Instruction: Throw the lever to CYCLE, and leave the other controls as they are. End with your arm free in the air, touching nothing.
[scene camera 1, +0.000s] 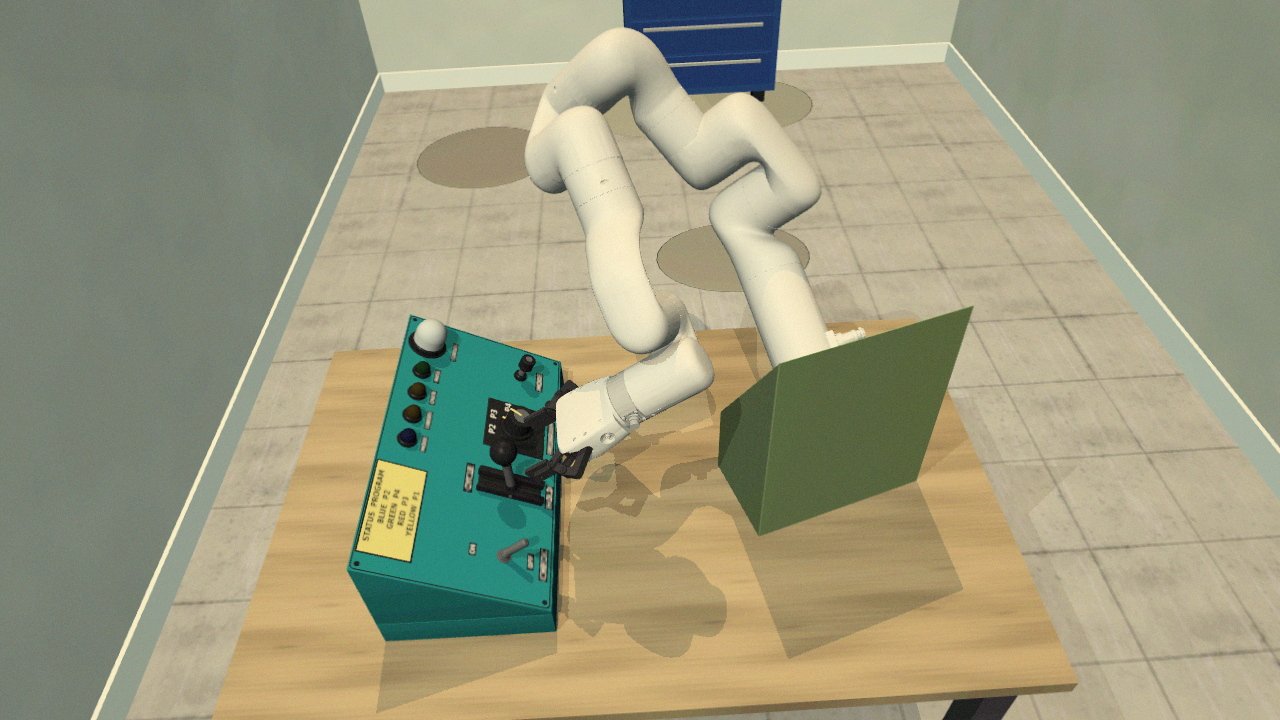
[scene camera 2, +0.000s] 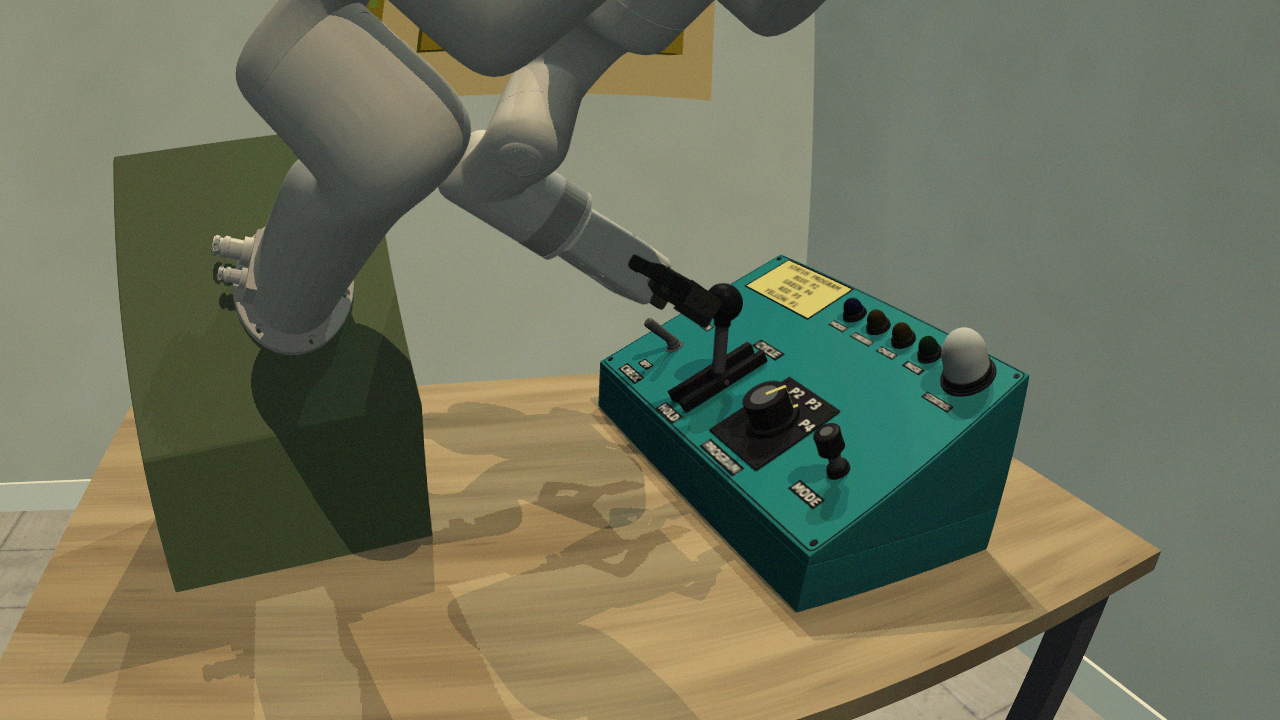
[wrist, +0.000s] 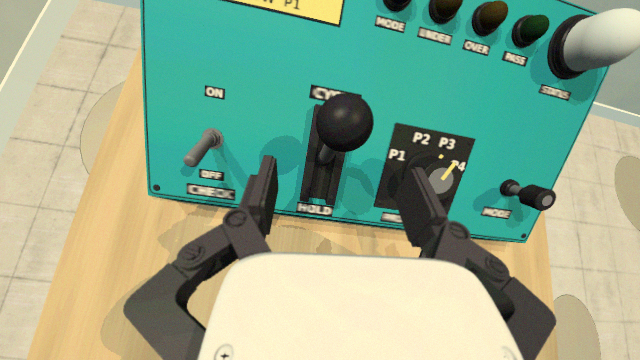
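Seen in the pictures: gripper, fingertip midpoint: (scene camera 1: 530, 450) (scene camera 2: 690, 305) (wrist: 340, 177); arm's base, origin of the base link: (scene camera 1: 809, 373) (scene camera 2: 291, 286).
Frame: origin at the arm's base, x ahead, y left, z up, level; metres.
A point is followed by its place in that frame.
Note:
The lever's black ball knob (scene camera 1: 503, 450) {x 0.454, y 0.022, z -0.042 m} (scene camera 2: 725, 304) {x 0.446, y -0.007, z -0.055 m} (wrist: 345, 121) {x 0.447, y 0.014, z -0.040 m} leans toward the CYCLE end of its slot; in the wrist view it covers part of the CYCLE label (wrist: 324, 93) {x 0.516, y 0.015, z -0.112 m}. The HOLD label (wrist: 314, 209) {x 0.403, y 0.017, z -0.173 m} is at the slot's other end. My gripper (scene camera 1: 526, 447) {x 0.417, y 0.013, z -0.060 m} (scene camera 2: 707, 308) {x 0.417, y 0.013, z -0.060 m} (wrist: 340, 177) {x 0.417, y 0.013, z -0.060 m} is wide open and empty. Its fingers stand on either side of the lever, slightly back toward the HOLD side, above the panel. In the wrist view the right finger overlaps the program dial (scene camera 2: 768, 407) {x 0.420, y -0.127, z -0.118 m} (wrist: 441, 180) {x 0.429, y -0.108, z -0.113 m}, but scene camera 2 shows a gap between them.
The teal panel (scene camera 1: 447, 537) {x 0.545, y 0.111, z -0.103 m} (scene camera 2: 895, 501) {x 0.438, y -0.300, z -0.145 m} (wrist: 225, 50) {x 0.547, y 0.112, z -0.102 m} also bears the CHECK toggle (scene camera 1: 512, 549) {x 0.459, y 0.135, z -0.122 m} (scene camera 2: 664, 334) {x 0.457, y 0.126, z -0.126 m} (wrist: 200, 147) {x 0.454, y 0.129, z -0.117 m} tilted toward OFF, the MODE control (scene camera 1: 525, 365) {x 0.415, y -0.215, z -0.106 m} (scene camera 2: 830, 443) {x 0.404, y -0.237, z -0.109 m} (wrist: 537, 197) {x 0.411, y -0.214, z -0.103 m} and a white status lamp (scene camera 1: 429, 335) {x 0.560, y -0.234, z -0.027 m} (scene camera 2: 964, 358) {x 0.540, y -0.270, z -0.039 m} (wrist: 600, 40) {x 0.549, y -0.233, z -0.036 m}. A green block (scene camera 1: 850, 429) {x -0.039, y 0.082, z -0.042 m} (scene camera 2: 268, 465) {x -0.042, y -0.076, z -0.133 m} stands across the table.

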